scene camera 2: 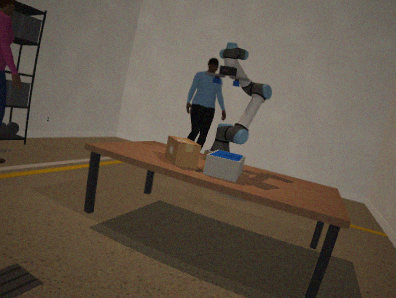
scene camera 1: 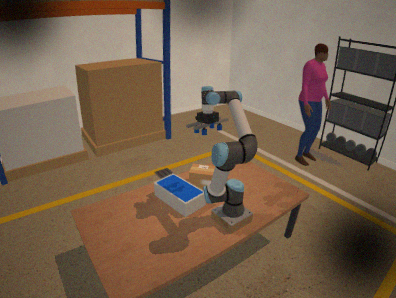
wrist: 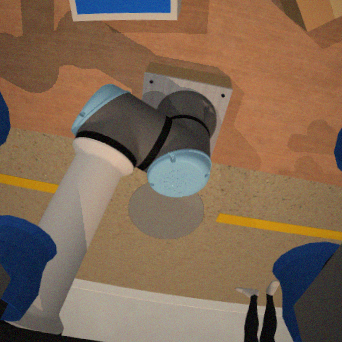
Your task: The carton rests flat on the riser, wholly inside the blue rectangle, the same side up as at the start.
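The brown carton stands on the table beside the riser, apart from it, partly behind the arm in scene camera 1; a corner of the carton shows at the wrist view's top right. The white riser bears the blue rectangle on its top, with an arm shadow across it in scene camera 1. No carton is on it. My suction gripper is open, its blue cups bare, high above the table.
The wooden table bears the arm's base. A person in pink stands by a black shelf rack. A person in light blue stands behind the table. Large boxes stand on pallets at the left.
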